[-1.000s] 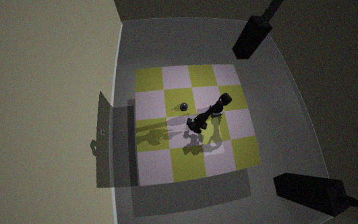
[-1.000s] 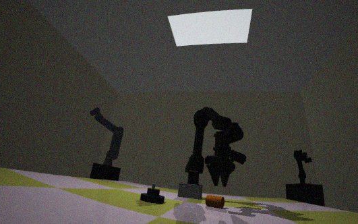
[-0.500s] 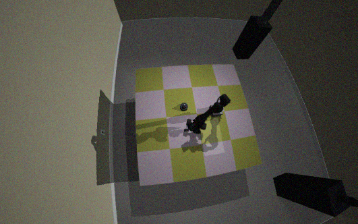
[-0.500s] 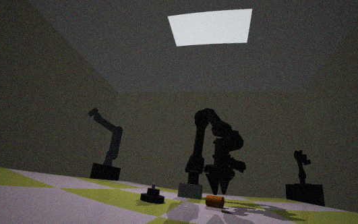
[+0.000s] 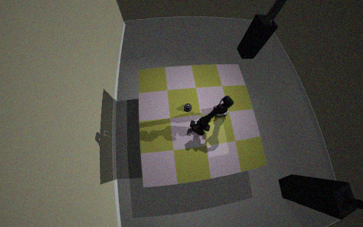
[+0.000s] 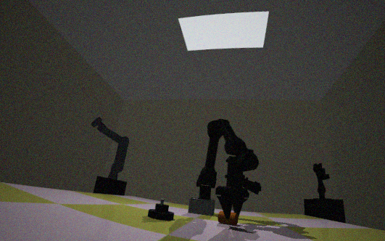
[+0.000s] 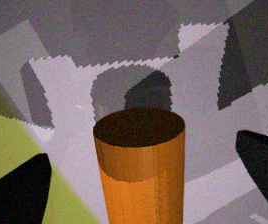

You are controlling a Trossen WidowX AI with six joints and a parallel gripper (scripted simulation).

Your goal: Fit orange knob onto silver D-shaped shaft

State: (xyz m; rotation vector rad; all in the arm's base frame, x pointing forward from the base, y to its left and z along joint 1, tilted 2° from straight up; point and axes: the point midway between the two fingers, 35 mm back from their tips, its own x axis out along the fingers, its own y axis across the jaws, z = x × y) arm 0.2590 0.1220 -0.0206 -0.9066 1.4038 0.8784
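Right now the orange knob is right at my gripper tip. Round my gripper tip: round dark pedestal: 60 mm ahead, 230 mm to the right, 10 mm above.
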